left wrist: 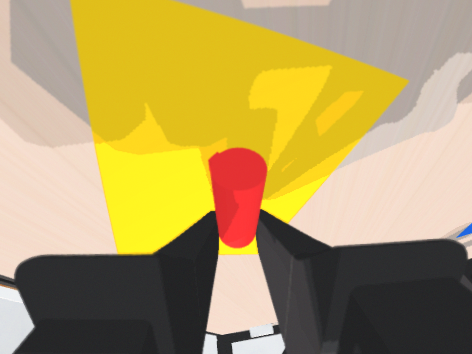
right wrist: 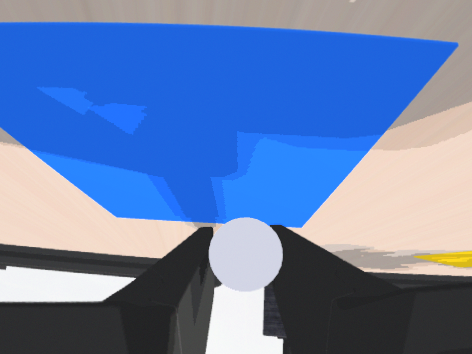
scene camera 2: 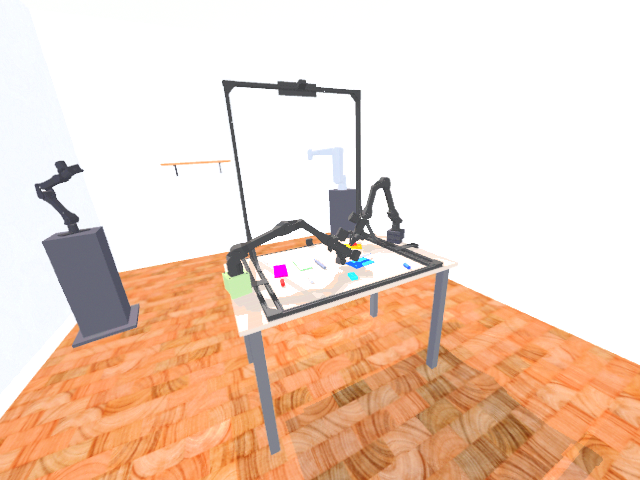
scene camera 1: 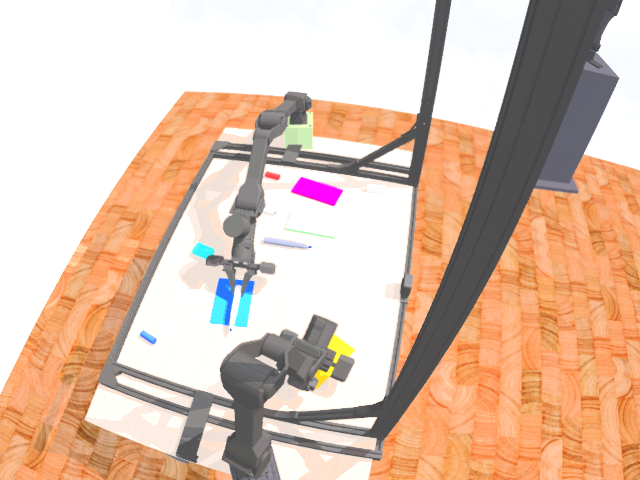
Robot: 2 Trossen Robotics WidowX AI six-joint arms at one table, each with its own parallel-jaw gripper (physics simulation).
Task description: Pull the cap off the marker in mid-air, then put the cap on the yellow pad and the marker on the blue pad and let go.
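Where they show: left gripper, fingertip midpoint: (left wrist: 236,218) (scene camera 2: 350,245); right gripper, fingertip midpoint: (right wrist: 240,239) (scene camera 1: 237,296); left arm's base, link origin: (scene camera 2: 395,229) (scene camera 1: 251,463); right arm's base, link origin: (scene camera 2: 235,273) (scene camera 1: 298,119).
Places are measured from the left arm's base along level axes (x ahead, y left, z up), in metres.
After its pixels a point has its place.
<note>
My left gripper (left wrist: 236,218) @[x 0.274, y -0.226, z -0.079 m] is shut on the red cap (left wrist: 238,200) @[x 0.241, y -0.201, z -0.061 m], which points down over the yellow pad (scene camera 1: 341,345) @[x 0.280, y -0.286, z -0.087 m] (left wrist: 150,185) @[x 0.232, y -0.241, z -0.087 m]. In scene camera 1 the left fingers are hidden behind the gripper's body and the cap does not show. My right gripper (scene camera 1: 237,292) @[x 0.480, y -0.052, z -0.065 m] (right wrist: 240,239) @[x 0.480, y -0.052, z -0.065 m] is shut on the pale marker (scene camera 1: 234,314) @[x 0.418, y -0.035, z -0.053 m] (right wrist: 245,254) @[x 0.504, y -0.062, z -0.056 m]. The marker has a small blue tip and lies across the blue pad (scene camera 1: 245,312) @[x 0.438, y -0.064, z -0.087 m] (right wrist: 200,75) @[x 0.534, y -0.060, z -0.087 m] as seen in scene camera 1, its tip past the pad's near edge. Its height above the pad is hard to tell. Cap and marker are apart.
A blue-grey marker (scene camera 1: 286,242) @[x 0.629, y -0.222, z -0.069 m], a pale green-edged pad (scene camera 1: 310,225) @[x 0.683, y -0.307, z -0.080 m], a magenta pad (scene camera 1: 316,191) @[x 0.817, y -0.361, z -0.080 m] and a red cylinder (scene camera 1: 272,175) @[x 0.919, y -0.235, z -0.069 m] lie farther back. A cyan block (scene camera 1: 203,251) @[x 0.662, y 0.027, z -0.073 m] and a blue cylinder (scene camera 1: 147,337) @[x 0.404, y 0.224, z -0.068 m] lie at the left. A dark frame (scene camera 1: 165,248) @[x 0.716, y 0.152, z -0.081 m] borders the table.
</note>
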